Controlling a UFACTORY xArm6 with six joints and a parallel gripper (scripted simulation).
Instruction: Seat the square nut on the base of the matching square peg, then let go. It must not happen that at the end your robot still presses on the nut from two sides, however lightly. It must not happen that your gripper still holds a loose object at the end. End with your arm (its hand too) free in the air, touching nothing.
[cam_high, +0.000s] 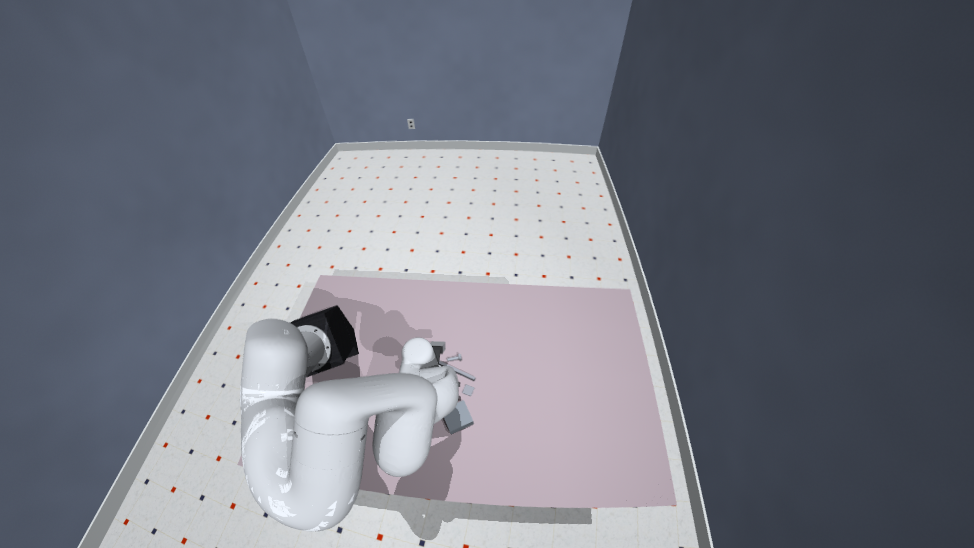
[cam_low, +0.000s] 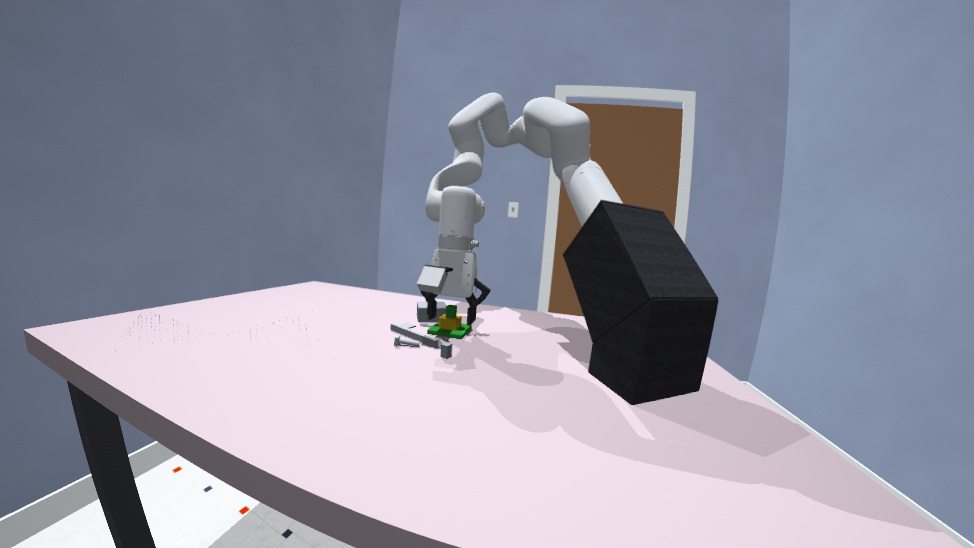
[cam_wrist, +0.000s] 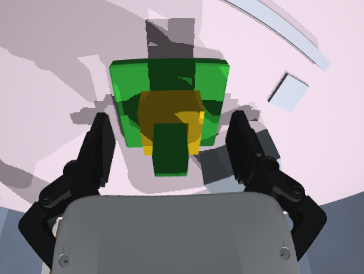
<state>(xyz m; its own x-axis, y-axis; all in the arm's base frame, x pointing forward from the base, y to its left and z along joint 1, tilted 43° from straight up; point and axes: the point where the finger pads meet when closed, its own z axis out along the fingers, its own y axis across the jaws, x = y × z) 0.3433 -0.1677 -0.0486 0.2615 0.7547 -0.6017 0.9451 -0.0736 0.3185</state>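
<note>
My hand is 70 mm short of the long bar, 60 mm to the right of it and 30 mm above it. The rest, counted from my hand: small plate (100 mm ahead, 10 mm to the right, 30 mm below); then bolt (80 mm ahead, 100 mm to the left, 30 mm below); then grey block (60 mm ahead, 90 mm to the right, 10 mm below).
</note>
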